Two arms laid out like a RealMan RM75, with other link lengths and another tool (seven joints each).
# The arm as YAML. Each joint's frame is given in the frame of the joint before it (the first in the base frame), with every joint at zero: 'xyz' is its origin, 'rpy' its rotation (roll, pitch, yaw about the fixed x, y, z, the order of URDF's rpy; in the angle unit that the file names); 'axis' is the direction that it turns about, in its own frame. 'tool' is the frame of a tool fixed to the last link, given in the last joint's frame.
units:
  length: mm
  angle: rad
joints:
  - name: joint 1
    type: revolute
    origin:
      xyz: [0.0, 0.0, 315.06]
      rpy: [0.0, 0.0, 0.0]
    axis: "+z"
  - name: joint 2
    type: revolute
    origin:
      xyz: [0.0, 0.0, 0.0]
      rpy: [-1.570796, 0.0, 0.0]
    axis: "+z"
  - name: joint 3
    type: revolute
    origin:
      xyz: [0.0, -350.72, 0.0]
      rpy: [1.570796, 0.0, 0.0]
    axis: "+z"
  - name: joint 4
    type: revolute
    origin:
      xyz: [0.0, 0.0, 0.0]
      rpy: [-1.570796, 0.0, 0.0]
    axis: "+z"
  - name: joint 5
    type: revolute
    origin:
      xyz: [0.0, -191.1, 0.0]
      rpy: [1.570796, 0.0, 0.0]
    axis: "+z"
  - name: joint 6
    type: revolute
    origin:
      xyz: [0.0, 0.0, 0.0]
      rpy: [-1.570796, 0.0, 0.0]
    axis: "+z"
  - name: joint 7
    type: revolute
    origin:
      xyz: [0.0, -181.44, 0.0]
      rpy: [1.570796, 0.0, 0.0]
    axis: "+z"
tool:
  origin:
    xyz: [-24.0, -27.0, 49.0]
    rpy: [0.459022, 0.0, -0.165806]
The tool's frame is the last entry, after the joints.
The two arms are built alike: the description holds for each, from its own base.
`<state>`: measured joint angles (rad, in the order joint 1, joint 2, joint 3, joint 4, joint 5, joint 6, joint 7); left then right.
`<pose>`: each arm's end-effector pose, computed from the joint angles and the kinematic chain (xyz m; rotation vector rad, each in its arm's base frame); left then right.
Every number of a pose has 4 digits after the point. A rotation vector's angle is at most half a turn.
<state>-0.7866 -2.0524 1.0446 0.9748 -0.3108 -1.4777 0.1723 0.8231 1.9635 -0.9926 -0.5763 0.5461 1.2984 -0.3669</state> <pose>-0.3659 0.4347 -0.0035 -1.5156 -1.5598 0.6960 0.3780 0.4787 -0.0275 -1.9091 1.3913 -0.6277</pose>
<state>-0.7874 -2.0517 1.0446 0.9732 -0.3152 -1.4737 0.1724 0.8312 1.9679 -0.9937 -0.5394 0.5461 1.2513 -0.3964</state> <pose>-0.3652 0.4358 -0.0039 -1.5173 -1.5611 0.6898 0.3796 0.4821 -0.0330 -1.9135 1.3628 -0.6200</pose>
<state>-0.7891 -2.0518 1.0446 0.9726 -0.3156 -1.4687 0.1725 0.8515 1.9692 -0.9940 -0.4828 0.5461 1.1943 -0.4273</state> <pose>-0.3644 0.4374 -0.0040 -1.5175 -1.5583 0.6841 0.3795 0.4877 -0.0390 -1.9177 1.3310 -0.6157</pose>
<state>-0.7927 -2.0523 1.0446 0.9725 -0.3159 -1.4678 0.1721 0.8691 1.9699 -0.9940 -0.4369 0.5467 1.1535 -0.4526</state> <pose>-0.3626 0.4388 -0.0043 -1.5200 -1.5557 0.6810 0.3787 0.4912 -0.0440 -1.9248 1.3060 -0.6155</pose>
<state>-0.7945 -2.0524 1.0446 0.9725 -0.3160 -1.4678 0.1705 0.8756 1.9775 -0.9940 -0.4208 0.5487 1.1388 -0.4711</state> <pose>-0.3618 0.4394 -0.0044 -1.5201 -1.5558 0.6798 0.3760 0.4908 -0.0505 -1.9414 1.2900 -0.6134</pose>
